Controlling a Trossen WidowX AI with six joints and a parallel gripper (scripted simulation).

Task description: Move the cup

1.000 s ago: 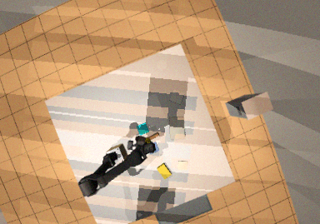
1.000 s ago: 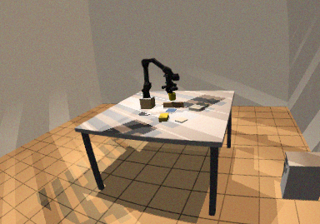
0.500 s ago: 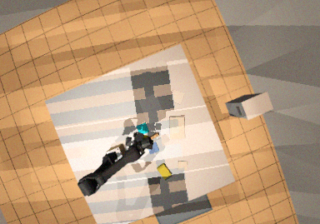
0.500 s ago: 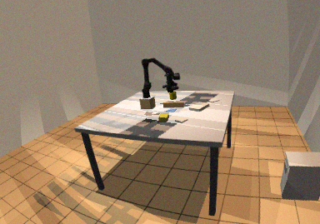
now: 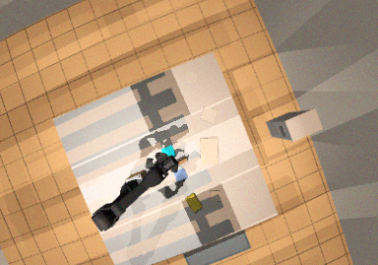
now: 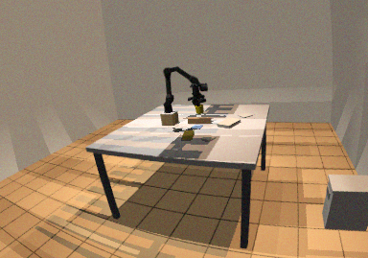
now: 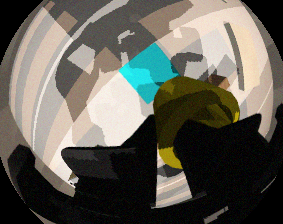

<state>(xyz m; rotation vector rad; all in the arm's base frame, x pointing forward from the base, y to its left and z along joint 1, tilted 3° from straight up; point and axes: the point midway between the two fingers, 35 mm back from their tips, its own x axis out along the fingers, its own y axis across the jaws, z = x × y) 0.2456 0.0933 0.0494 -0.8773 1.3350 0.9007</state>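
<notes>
The teal pad is 120 mm below my gripper tip, 30 mm to the left of it and 20 mm ahead of it. The rest, counted from my gripper tip: brown bar (90 mm below, 60 mm to the right, 40 mm ahead); then cup (20 mm ahead, 10 mm to the right); then blue pad (150 mm to the right, 120 mm below, 60 mm ahead).
</notes>
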